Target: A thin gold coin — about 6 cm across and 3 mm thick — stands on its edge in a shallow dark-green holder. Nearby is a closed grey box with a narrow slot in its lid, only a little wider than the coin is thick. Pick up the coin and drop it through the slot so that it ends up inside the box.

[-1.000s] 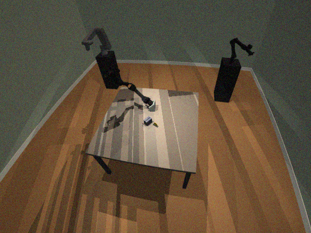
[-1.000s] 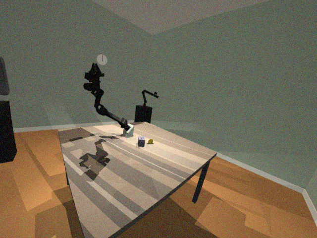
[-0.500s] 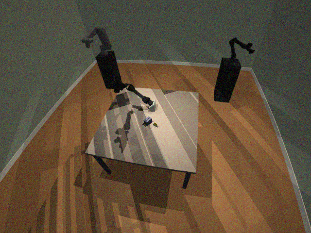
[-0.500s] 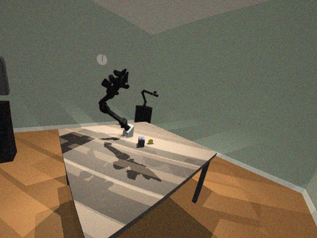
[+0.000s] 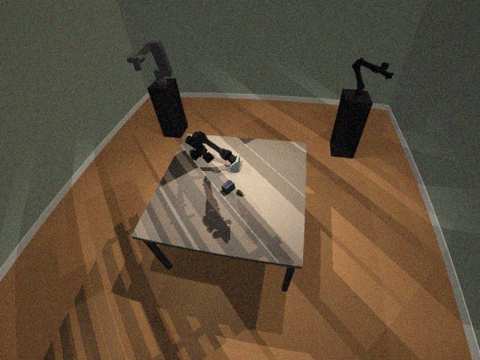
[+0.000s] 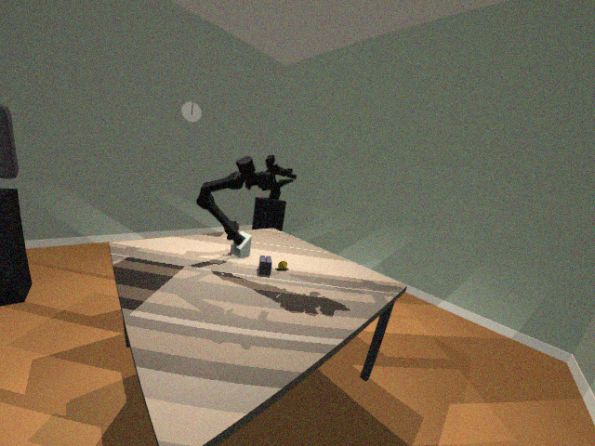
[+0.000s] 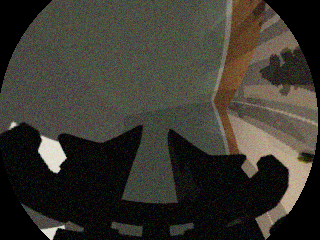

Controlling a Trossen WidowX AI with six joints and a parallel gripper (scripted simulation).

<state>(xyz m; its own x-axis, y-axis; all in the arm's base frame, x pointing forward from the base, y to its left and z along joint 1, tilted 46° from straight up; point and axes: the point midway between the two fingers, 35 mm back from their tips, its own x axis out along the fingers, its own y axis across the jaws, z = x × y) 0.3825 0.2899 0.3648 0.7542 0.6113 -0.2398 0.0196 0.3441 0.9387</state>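
Right now the gold coin is 51 cm below my gripper tip, 15 cm to the left of it and 14 cm behind it.
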